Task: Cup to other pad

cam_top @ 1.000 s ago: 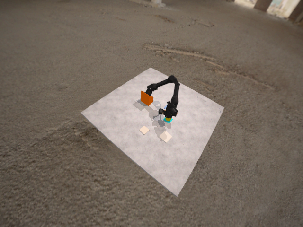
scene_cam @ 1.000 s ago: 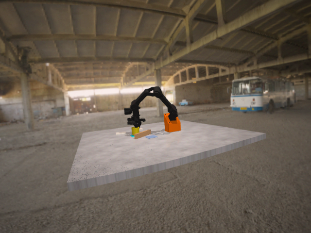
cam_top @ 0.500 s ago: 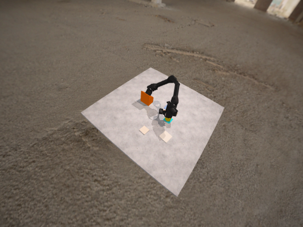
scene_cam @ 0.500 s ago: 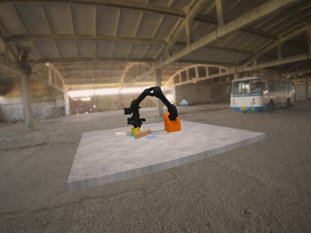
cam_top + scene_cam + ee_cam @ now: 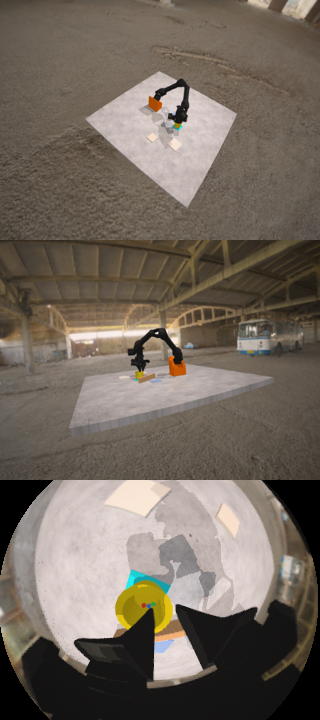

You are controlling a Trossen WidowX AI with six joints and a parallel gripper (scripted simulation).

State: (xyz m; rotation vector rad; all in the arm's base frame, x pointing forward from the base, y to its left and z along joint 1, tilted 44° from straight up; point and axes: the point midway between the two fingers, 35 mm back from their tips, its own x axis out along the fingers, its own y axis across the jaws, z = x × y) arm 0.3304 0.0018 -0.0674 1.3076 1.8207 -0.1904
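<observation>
My gripper tip is now 3 cm above the yellow cup, 2 cm short of it and 1 cm to the right of it. The rest, counted from my gripper tip: pale blue pad 16 cm to the left, 8 cm behind, 7 cm below; wooden bar 9 cm to the left, 5 cm below, 3 cm behind; bright cyan pad 7 cm below, 3 cm ahead, 2 cm to the left.
</observation>
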